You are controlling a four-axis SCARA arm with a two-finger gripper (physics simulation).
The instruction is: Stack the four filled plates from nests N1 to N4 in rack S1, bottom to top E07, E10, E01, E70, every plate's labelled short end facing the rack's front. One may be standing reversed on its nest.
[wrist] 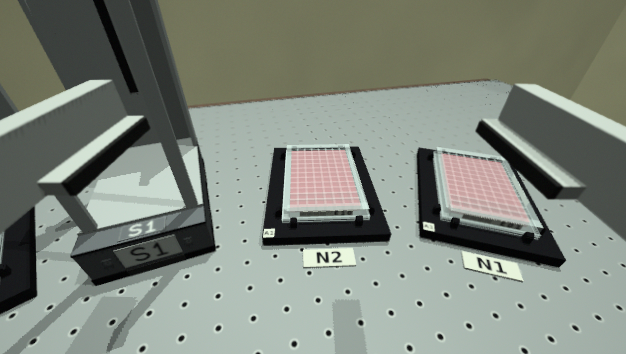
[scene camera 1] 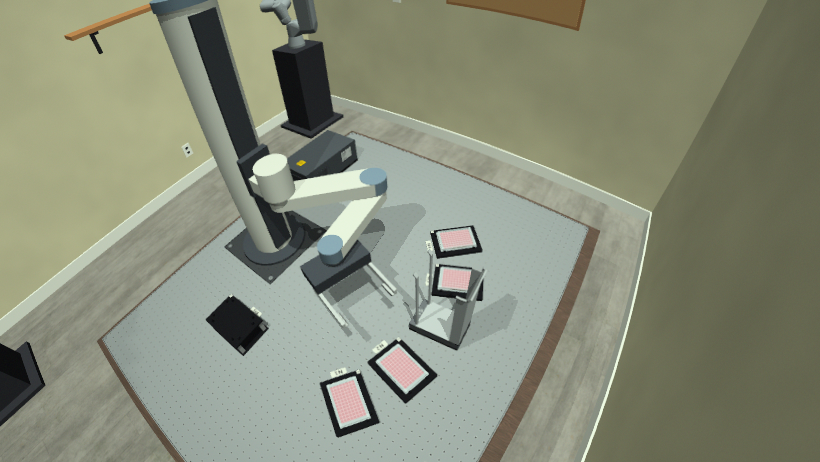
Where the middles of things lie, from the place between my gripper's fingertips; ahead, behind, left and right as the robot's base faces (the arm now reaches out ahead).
Labels:
The nest N2 (scene camera 1: 405, 398) is 15 cm below my hand, 13 cm ahead of it and 5 cm to the right of it. From my hand the other things lie so: dark grey box (scene camera 1: 326, 149): 68 cm behind, 48 cm to the left, 10 cm below; then filled plate E70 (scene camera 1: 450, 279): 30 cm to the left, 14 cm below, 11 cm ahead; then nest N1 (wrist: 546, 251): 21 cm to the right, 15 cm below, 7 cm ahead.

